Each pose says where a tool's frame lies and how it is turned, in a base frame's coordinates. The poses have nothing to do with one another.
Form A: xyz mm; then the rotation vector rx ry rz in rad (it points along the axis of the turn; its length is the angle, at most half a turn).
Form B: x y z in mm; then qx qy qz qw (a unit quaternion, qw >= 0). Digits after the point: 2 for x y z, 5 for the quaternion.
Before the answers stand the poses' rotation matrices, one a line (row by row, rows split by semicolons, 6 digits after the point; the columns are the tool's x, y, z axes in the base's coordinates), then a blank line. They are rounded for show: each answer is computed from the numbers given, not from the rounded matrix.
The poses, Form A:
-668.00 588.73 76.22 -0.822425 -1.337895 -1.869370
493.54 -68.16 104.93 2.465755 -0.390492 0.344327
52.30 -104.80 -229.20 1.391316 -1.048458 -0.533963
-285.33 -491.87 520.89 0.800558 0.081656 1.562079
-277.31 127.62 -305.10 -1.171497 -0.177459 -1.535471
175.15 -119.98 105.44 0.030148 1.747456 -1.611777
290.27 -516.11 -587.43 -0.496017 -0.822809 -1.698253
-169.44 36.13 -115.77 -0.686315 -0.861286 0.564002
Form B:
-0.564529 0.819074 0.102105; -0.167554 -0.234843 0.957483; 0.808228 0.523419 0.269815
0.922625 -0.354419 0.152155; -0.195316 -0.769491 -0.608059; 0.332589 0.531292 -0.779175
0.479340 -0.264787 -0.836732; -0.832462 0.164737 -0.529026; 0.277920 0.950131 -0.141460
0.060730 -0.848484 0.525725; 0.898673 -0.182738 -0.398739; 0.434394 0.496670 0.751412
0.135951 0.813680 0.565192; -0.663310 -0.348995 0.661984; 0.735892 -0.464895 0.492276
-0.721709 0.485121 0.493755; -0.453022 0.208295 -0.866824; -0.523362 -0.849276 0.069442
-0.282660 0.955161 -0.088146; -0.661156 -0.127425 0.739348; 0.694965 0.267263 0.667529
0.534297 -0.170993 -0.827821; 0.690438 0.653275 0.310688; 0.487669 -0.737559 0.467103

-668.00 588.73 76.22 -0.31643 -0.51475 -0.71923 0.34294
493.54 -68.16 104.93 0.93157 -0.14753 0.13009 0.30576
52.30 -104.80 -229.20 0.60334 -0.45466 -0.23155 0.61291
-285.33 -491.87 520.89 0.35073 0.03577 0.68436 0.63824
-277.31 127.62 -305.10 -0.49816 -0.07546 -0.65294 0.56552
175.15 -119.98 105.44 0.01177 0.68201 -0.62906 0.37284
290.27 -516.11 -587.43 -0.21050 -0.34918 -0.72070 0.56068
-169.44 36.13 -115.77 -0.32168 -0.40369 0.26435 0.81466

